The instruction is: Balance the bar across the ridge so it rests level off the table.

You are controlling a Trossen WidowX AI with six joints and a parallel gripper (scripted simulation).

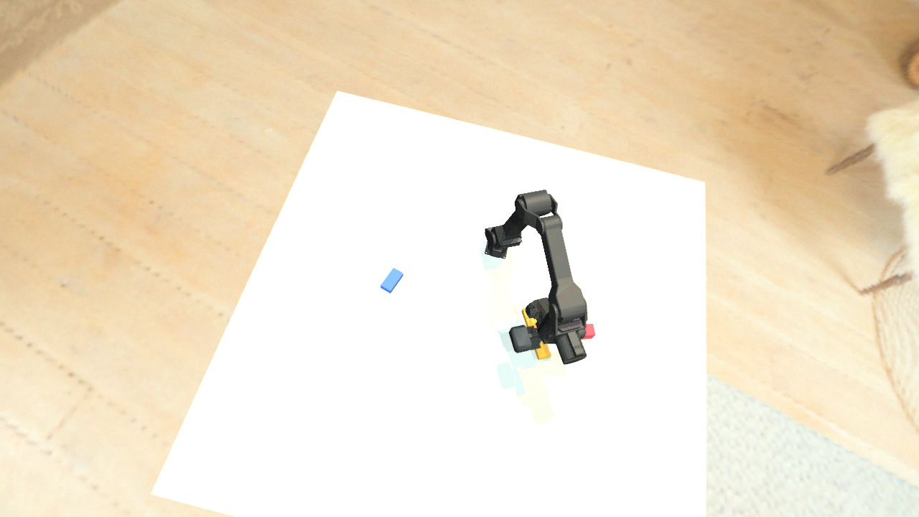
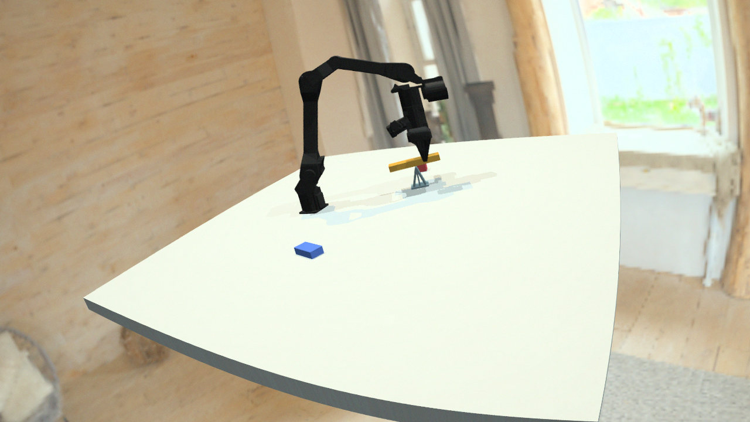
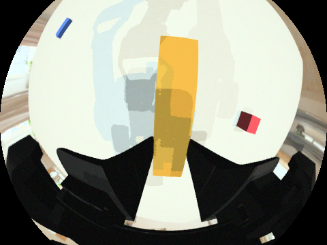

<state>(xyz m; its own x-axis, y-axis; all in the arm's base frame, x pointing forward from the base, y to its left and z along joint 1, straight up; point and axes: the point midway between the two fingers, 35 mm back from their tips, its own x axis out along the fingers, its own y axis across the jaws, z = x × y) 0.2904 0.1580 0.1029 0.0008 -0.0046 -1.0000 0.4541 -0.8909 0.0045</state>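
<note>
Now: the yellow bar 3 cm behind my gripper tip and 1 cm to the right of it. The rest, counted from my gripper tip: red cube (14 cm to the left, 9 cm behind, 5 cm below); then blue flat block (43 cm to the right, 10 cm behind, 6 cm below).
</note>
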